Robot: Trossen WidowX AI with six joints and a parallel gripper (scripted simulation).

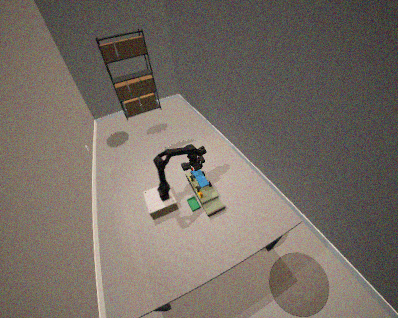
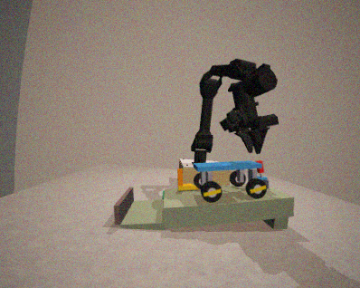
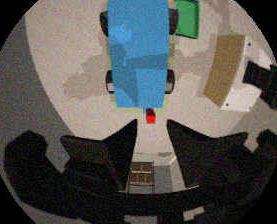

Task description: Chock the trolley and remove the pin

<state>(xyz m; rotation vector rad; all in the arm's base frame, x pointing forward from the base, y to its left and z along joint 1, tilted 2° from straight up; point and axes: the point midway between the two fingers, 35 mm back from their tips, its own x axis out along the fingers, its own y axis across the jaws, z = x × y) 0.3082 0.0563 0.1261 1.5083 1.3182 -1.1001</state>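
Right now my gripper tip is 6 cm above the red-headed stop pin and 3 cm to the right of it. From my gripper tip the other things lie so: trolley (9 cm to the right, 8 cm below, 1 cm ahead); then yellow chock (19 cm to the right, 11 cm below, 6 cm behind); then green tray (20 cm below, 19 cm to the right, 13 cm behind).
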